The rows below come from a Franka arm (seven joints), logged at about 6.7 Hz.
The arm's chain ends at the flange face. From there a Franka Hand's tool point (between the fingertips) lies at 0.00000 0.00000 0.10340 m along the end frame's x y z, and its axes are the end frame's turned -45 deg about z.
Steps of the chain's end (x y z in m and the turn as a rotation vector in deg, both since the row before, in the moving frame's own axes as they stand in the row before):
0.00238, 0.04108, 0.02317, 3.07, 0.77, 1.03
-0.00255, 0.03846, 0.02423, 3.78, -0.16, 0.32
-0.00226, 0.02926, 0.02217, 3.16, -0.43, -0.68
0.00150, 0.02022, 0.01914, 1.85, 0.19, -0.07
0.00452, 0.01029, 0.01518, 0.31, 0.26, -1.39
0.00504, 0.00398, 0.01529, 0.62, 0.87, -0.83
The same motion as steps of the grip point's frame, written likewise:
-0.02244, 0.02784, 0.02301, 1.63, 2.72, 1.03
-0.02437, 0.02038, 0.02400, 2.79, 2.56, 0.32
-0.01883, 0.01449, 0.02201, 2.54, 1.93, -0.68
-0.01064, 0.01324, 0.01909, 1.17, 1.44, -0.07
-0.00335, 0.01040, 0.01518, 0.04, 0.40, -1.39
0.00265, 0.00668, 0.01527, -0.18, 1.05, -0.83

